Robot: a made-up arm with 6 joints.
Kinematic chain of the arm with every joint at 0, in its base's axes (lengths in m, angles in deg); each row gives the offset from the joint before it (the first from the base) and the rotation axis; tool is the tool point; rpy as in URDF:
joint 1: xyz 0 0 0.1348 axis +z
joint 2: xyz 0 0 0 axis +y
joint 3: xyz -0.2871 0 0.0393 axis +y
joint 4: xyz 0.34 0 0.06 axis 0.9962 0 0.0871
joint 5: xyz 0 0 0 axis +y
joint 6: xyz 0.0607 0 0.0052 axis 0.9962 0 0.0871
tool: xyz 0 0 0 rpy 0 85 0
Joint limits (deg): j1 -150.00..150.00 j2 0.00..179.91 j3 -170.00..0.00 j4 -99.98..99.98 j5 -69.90..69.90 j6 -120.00..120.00
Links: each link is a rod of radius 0.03 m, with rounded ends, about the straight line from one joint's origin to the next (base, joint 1, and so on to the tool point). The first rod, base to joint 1, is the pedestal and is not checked.
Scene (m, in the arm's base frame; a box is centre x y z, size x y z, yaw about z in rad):
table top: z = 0
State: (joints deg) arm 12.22 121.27 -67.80 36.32 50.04 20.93
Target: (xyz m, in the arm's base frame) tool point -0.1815 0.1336 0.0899
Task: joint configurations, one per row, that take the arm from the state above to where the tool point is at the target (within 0.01 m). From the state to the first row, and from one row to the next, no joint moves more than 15 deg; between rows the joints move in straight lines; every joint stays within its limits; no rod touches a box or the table.
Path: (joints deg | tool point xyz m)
1: 25.58 118.29 -63.20 37.84 52.25 20.93 | 0.3562 0.2033 0.0715
2: 38.93 115.31 -58.61 39.37 54.45 20.93 | 0.2812 0.2676 0.0748
3: 52.29 112.33 -54.01 40.89 56.66 20.93 | 0.1963 0.3085 0.0778
4: 65.64 109.35 -49.42 42.41 58.87 20.93 | 0.1086 0.3252 0.0806
5: 79.00 106.37 -44.82 43.94 61.07 20.93 | 0.0242 0.3187 0.0831
6: 92.35 103.39 -40.22 45.46 63.28 20.93 | -0.0508 0.2918 0.0853
7: 105.71 100.41 -35.63 46.98 65.49 20.93 | -0.1121 0.2486 0.0872
8: 119.06 97.43 -31.03 48.51 67.69 20.93 | -0.1561 0.1940 0.0888
9: 132.42 94.45 -26.44 50.03 69.90 20.93 | -0.1815 0.1336 0.0899

